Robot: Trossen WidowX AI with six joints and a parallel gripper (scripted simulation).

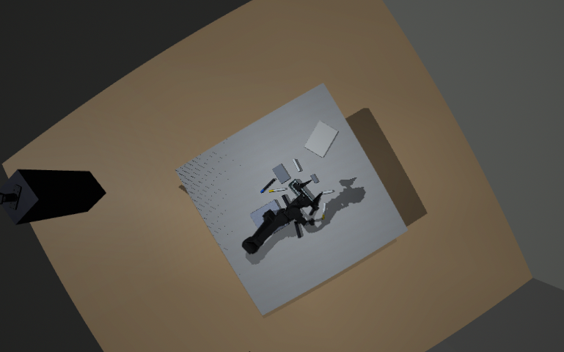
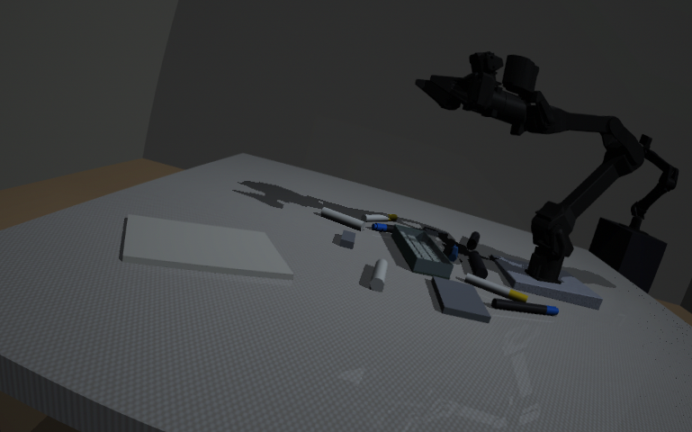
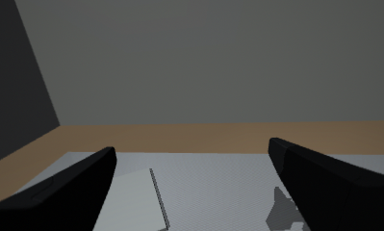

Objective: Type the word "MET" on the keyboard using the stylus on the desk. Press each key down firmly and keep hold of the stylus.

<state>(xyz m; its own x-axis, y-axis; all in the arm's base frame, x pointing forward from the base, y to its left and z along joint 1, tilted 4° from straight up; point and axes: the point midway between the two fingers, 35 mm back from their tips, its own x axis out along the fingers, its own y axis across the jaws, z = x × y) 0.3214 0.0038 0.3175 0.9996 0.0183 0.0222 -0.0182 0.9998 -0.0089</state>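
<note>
Right now the blue stylus is 19 cm behind my gripper tip, 10 cm to the right of it and 31 cm below it. Round my gripper tip: grey pad 10 cm behind, 19 cm to the left, 32 cm below; white pad 29 cm ahead, 19 cm to the left, 32 cm below.
</note>
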